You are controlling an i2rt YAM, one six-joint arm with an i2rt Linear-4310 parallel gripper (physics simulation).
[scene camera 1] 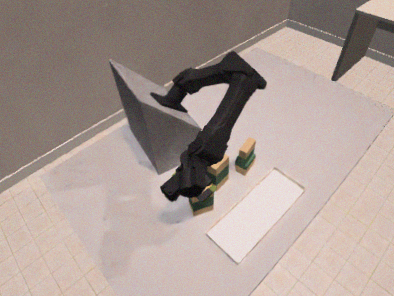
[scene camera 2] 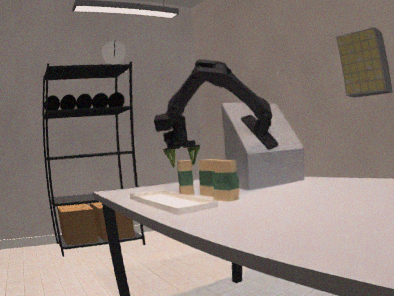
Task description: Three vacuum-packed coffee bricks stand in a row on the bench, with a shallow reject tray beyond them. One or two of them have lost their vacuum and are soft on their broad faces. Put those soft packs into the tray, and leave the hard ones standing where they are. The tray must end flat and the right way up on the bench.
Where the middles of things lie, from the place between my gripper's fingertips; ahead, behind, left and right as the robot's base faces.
Labels:
Right now the shallow white tray (scene camera 1: pixel 245 224) is 16 cm ahead of my hand, 15 cm to the left of it and 11 cm below it.

